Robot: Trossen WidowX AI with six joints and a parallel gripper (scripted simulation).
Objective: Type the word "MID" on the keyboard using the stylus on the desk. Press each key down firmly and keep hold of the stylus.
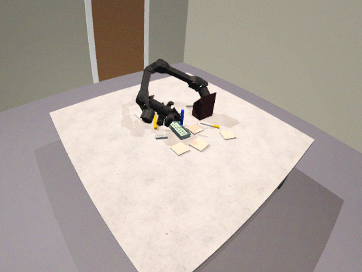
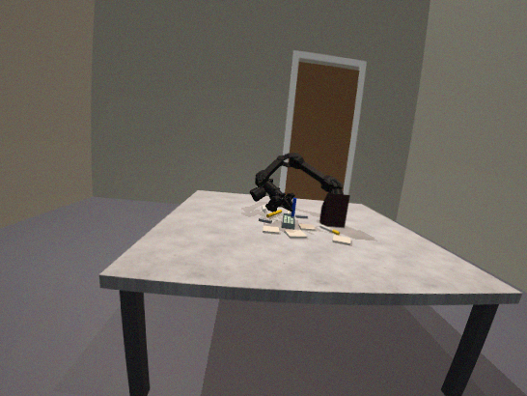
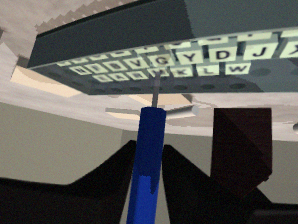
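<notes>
Now: gripper tip 13 cm short of the grey bar, 1 cm to the left of it and 6 cm above it. Also, from my gripper tip: blue stylus (1 cm below).
</notes>
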